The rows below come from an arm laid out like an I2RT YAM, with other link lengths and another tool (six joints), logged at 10 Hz.
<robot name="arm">
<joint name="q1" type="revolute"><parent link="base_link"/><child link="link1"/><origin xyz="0 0 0.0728"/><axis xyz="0 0 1"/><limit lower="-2.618" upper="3.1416"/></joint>
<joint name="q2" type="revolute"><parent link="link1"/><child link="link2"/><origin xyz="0.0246 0.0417 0.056" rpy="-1.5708 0 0"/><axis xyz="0 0 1"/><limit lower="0" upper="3.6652"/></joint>
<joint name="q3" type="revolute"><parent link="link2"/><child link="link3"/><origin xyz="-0.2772 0 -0.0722" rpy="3.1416 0 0"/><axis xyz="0 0 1"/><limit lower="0" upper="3.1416"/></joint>
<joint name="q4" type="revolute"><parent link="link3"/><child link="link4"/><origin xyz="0.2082 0.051 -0.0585"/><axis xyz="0 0 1"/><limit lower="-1.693" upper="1.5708"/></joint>
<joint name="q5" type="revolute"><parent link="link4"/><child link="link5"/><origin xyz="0.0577 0.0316 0.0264" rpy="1.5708 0 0"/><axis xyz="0 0 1"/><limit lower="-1.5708" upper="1.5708"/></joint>
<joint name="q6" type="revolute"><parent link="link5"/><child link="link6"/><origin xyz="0.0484 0 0.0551" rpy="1.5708 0 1.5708"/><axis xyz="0 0 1"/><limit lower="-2.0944" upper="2.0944"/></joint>
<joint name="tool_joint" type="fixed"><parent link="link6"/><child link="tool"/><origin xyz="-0.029 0.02 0.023" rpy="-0.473 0 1.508"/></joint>
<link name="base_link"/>
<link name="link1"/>
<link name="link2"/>
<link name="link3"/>
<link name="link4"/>
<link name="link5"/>
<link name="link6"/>
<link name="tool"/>
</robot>
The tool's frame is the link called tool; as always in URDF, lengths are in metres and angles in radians.
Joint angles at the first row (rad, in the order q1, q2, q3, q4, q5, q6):
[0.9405, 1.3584, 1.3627, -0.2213, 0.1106, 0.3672]
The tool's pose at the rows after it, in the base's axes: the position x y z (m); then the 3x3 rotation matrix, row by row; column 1 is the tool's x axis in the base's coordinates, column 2 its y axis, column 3 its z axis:
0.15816 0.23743 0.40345; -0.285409 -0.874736 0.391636; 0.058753 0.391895 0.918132; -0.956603 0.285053 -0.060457
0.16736 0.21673 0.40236; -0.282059 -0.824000 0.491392; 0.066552 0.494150 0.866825; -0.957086 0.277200 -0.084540
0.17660 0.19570 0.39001; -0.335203 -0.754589 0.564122; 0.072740 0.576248 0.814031; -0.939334 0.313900 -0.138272
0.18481 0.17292 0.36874; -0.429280 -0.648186 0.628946; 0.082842 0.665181 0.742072; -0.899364 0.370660 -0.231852
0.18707 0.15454 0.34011; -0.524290 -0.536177 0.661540; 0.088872 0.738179 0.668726; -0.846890 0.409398 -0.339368
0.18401 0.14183 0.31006; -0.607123 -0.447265 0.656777; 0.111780 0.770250 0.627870; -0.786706 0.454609 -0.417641
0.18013 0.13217 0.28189; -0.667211 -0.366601 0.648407; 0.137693 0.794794 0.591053; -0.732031 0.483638 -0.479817
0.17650 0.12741 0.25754; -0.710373 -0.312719 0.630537; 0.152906 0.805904 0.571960; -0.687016 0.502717 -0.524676
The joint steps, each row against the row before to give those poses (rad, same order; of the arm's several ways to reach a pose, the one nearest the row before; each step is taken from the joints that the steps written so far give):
[-0.0300, -0.0447, 0.0144, -0.0306, 0.0890, -0.0344]
[-0.0569, -0.0352, -0.0131, -0.0434, 0.0565, -0.0019]
[-0.0770, -0.0268, -0.0395, -0.0569, 0.0103, 0.0338]
[-0.0869, -0.0175, -0.0529, -0.0853, 0.0052, 0.0555]
[-0.0616, -0.0127, -0.0819, -0.0647, 0.0122, 0.0495]
[-0.0440, -0.0146, -0.1073, -0.0164, -0.0195, 0.0525]
[-0.0303, -0.0070, -0.1044, 0.0077, -0.0098, 0.0453]
[-0.0146, 0.0061, -0.0898, 0.0292, -0.0127, 0.0314]

